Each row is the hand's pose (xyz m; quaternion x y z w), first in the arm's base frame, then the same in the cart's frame.
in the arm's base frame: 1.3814 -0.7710 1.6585 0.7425 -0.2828 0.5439 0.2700
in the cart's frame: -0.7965 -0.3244 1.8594 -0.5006 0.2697 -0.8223 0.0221
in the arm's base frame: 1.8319 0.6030 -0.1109 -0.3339 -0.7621 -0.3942 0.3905
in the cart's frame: 0.2381 1.5349 1.0260 0.0270 -0.8733 -0.4714 0.1202
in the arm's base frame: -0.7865 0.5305 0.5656 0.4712 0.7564 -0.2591 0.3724
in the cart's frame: -1.7668 0.6162 -0.5410 0.4189 0.6168 0.0813 0.6614
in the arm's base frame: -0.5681 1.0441 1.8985 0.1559 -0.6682 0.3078 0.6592
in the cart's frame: -2.7851 0.7990 0.4679 0.1707 -0.8622 0.4105 0.2430
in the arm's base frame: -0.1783 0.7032 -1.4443 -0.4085 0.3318 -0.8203 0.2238
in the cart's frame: -0.0257 1.4623 -1.3728 -0.0643 0.1839 -0.8389 0.5082
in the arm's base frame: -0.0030 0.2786 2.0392 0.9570 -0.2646 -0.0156 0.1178
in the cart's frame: -2.2721 0.1954 1.0135 -0.9116 0.1156 -0.3889 0.0658
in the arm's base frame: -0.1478 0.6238 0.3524 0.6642 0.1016 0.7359 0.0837
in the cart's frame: -1.2709 0.9233 -0.1920 -0.2711 -0.1236 -0.9529 0.0559
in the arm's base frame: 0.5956 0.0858 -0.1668 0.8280 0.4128 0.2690 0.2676
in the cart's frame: -0.2615 0.7508 0.0591 0.5692 0.3829 0.6589 0.3087
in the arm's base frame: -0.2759 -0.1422 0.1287 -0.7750 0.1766 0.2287 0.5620
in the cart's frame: -0.9046 0.2370 -0.4112 -0.7787 -0.2285 -0.0099 0.5843
